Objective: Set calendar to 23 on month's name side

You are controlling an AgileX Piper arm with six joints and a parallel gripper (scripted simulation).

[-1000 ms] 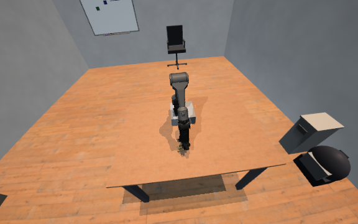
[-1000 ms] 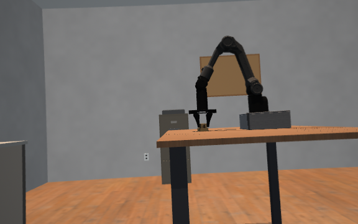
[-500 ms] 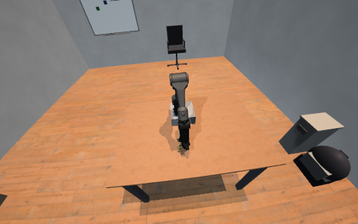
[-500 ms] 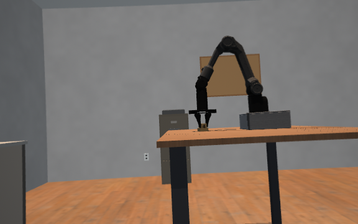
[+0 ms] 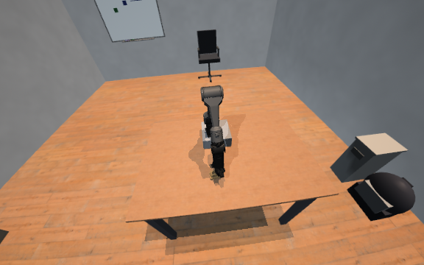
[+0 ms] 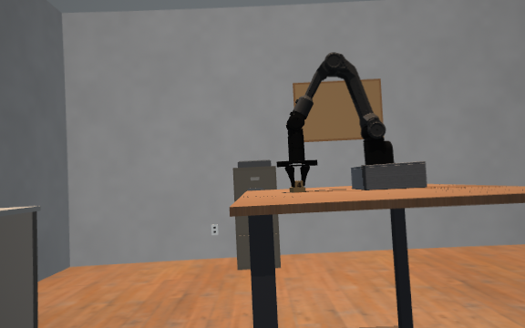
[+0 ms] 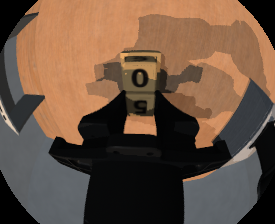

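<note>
My gripper is now 20 mm to the left of the tan calendar tray and 20 mm above it. Round my hand: tan calendar cube: 30 mm to the right.
</note>
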